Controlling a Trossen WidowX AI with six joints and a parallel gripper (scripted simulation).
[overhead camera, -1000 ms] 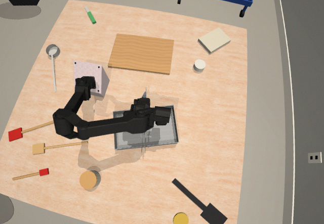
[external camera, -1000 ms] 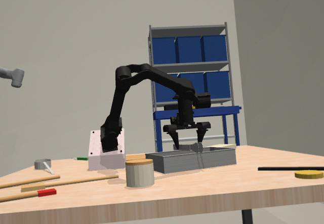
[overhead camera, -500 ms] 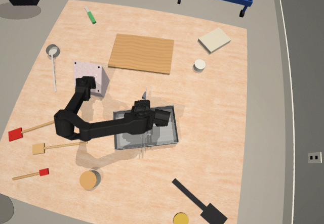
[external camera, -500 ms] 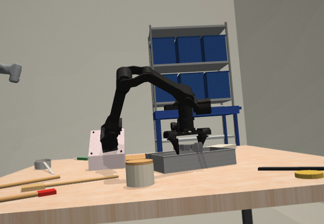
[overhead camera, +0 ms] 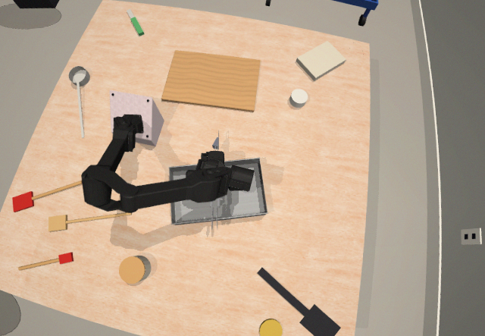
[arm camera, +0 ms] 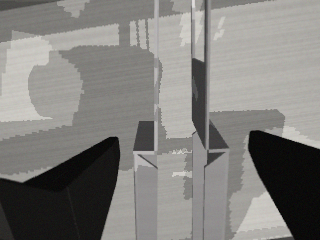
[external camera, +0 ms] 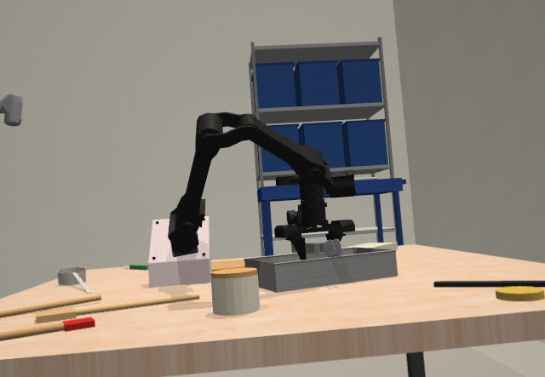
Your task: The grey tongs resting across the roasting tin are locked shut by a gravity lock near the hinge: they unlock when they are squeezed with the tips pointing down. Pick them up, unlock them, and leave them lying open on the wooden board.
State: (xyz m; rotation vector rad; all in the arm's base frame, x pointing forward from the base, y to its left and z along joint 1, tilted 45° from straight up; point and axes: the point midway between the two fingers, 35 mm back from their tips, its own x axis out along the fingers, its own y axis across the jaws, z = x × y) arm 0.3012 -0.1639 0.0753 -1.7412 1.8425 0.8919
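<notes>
Now: the grey roasting tin 2 cm to the right of my gripper tip. Also, from my gripper tip: yellow lock piece: 8 cm to the left, 4 cm above, 1 cm behind; cork-lidded jar: 29 cm to the right, 23 cm behind; wooden board: 43 cm to the left, 8 cm behind, 2 cm below.
</notes>
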